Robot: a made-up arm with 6 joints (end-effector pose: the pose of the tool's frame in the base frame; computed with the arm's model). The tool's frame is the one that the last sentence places. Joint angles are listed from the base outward.
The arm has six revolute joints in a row. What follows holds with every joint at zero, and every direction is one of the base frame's. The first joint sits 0.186 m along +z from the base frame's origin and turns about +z. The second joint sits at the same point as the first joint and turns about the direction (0.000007, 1, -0.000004). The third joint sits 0.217 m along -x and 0.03 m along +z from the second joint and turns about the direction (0.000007, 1, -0.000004). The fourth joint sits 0.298 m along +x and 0.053 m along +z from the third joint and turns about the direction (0.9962, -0.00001, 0.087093). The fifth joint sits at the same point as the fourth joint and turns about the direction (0.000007, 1, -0.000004). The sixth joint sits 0.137 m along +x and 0.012 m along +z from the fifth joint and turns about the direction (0.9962, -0.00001, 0.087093). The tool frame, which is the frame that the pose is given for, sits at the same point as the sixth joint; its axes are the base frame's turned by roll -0.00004, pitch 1.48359 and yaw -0.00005 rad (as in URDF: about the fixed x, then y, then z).
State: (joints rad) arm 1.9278 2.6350 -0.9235 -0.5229 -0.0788 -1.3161
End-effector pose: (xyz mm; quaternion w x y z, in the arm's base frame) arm -80.9 201.5 -174.8 0.0065 -0.9515 -0.3070 0.0200
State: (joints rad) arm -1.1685 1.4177 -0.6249 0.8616 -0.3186 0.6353
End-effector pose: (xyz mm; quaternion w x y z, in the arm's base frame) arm 111.3 -345.1 166.6 0.5187 0.8409 0.1522 -0.0248
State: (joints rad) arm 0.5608 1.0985 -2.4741 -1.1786 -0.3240 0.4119
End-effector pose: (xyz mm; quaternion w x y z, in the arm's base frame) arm -79.8 -2.3 826.9 0.9844 -0.1121 -0.0982 -0.0936
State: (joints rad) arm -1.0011 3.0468 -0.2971 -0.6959 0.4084 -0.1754
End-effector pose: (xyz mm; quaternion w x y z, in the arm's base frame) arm -119.9 122.3 -7.1 0.4697 0.0183 -0.7589 -0.4506
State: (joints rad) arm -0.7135 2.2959 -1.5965 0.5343 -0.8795 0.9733
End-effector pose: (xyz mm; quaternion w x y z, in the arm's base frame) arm 382.5 -402.5 201.5 0.7590 0.6124 0.1920 0.1097
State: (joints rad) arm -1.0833 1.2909 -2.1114 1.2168 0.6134 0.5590
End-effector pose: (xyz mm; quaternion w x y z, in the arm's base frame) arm 170.6 -163.3 728.7 0.7846 0.3675 0.3227 0.3811
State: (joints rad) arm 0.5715 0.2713 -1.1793 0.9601 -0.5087 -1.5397
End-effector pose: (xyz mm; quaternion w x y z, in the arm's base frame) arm 7.6 -60.4 662.2 0.9687 0.0916 0.2220 -0.0624
